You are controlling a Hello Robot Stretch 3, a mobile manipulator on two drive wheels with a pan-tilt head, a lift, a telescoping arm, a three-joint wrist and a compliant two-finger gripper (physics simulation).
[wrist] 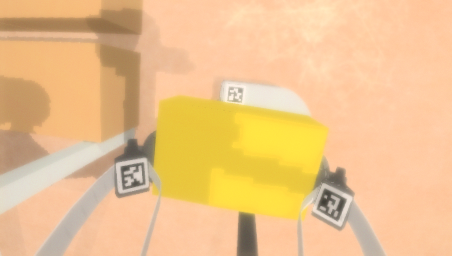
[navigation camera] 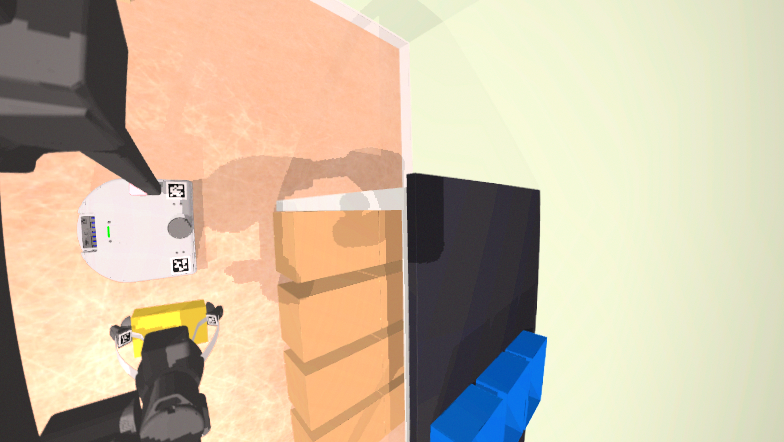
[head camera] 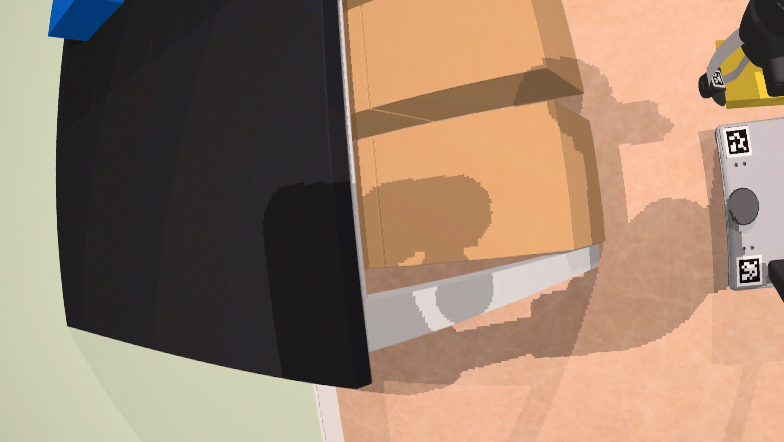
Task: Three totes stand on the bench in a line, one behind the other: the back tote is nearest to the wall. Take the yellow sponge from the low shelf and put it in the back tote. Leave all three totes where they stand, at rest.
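The gripper is visible in the head camera view (765,85), and it can be seen in the navigation camera view and in the wrist view too. On the gripper, (wrist: 132,171) and (navigation camera: 212,321) are the same spot.
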